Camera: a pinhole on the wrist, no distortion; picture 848 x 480 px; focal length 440.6 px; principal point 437.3 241.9 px. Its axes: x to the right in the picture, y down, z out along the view. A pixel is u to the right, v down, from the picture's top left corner.
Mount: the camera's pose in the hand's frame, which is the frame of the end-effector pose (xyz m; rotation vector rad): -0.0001 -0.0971 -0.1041 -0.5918 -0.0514 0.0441
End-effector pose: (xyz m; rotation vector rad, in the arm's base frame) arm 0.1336 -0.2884 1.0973 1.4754 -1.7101 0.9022
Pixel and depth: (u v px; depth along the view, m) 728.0 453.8 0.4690
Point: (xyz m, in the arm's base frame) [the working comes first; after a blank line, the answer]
In the camera's frame: 0.3094 0.2256 0.4690

-0.2727 -0.5318 1.2202
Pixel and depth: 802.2 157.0 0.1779
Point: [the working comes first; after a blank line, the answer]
In the camera's frame: 0.1473 -0.0343 0.1779

0.1322 -0.4179 1.1804
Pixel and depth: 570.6 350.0 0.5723
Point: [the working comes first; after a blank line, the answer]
In the camera's frame: 0.1731 0.1404 0.5723

-0.2445 -0.5724 1.0356
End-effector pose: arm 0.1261 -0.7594 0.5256 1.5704 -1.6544 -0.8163
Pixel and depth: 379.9 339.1 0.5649
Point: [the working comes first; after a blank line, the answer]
In the camera's frame: -0.0736 0.1246 0.5649

-0.2902 -0.6347 0.6192
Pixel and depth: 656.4 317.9 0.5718
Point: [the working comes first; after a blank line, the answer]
In the camera's frame: 0.2843 0.0986 0.5718

-0.3249 -0.9919 0.6269
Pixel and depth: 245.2 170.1 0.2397
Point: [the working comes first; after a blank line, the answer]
In the camera's frame: -0.1045 -0.0391 0.2397

0.0354 -0.6445 0.4537
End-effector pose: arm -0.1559 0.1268 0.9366 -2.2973 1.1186 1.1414
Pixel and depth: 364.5 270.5 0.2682
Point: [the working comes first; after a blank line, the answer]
In the camera's frame: -0.0443 0.0174 0.2682

-0.2830 0.1803 0.9211
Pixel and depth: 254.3 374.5 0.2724
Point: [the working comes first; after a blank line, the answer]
In the camera's frame: -0.1131 0.0820 0.2724

-0.3311 0.1620 1.0003
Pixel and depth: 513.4 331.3 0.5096
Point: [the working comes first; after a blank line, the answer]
In the camera's frame: 0.0880 0.1034 0.5096

-0.4866 0.0812 0.7425
